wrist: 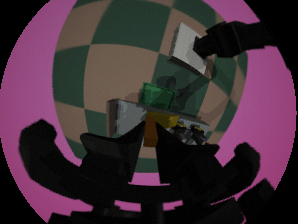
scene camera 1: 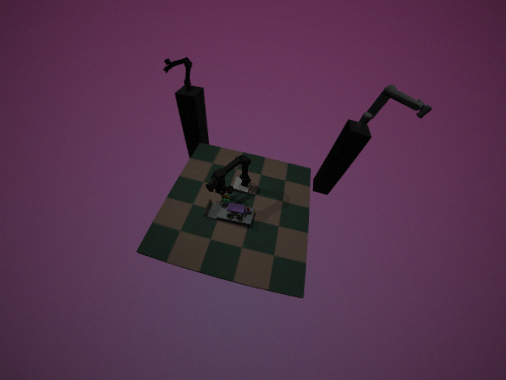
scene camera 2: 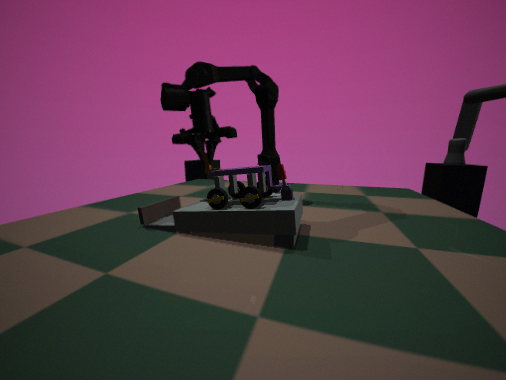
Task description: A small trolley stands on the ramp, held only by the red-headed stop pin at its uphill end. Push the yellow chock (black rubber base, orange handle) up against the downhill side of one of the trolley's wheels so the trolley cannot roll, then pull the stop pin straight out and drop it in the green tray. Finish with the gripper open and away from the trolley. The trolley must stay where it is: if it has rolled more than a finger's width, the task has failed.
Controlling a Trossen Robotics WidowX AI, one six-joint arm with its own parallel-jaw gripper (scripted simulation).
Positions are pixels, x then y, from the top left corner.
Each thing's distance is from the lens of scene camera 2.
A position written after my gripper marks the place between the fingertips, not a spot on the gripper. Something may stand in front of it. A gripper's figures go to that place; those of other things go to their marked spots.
my gripper (scene camera 2: 208, 165): 62 cm
trolley (scene camera 2: 250, 197): 41 cm
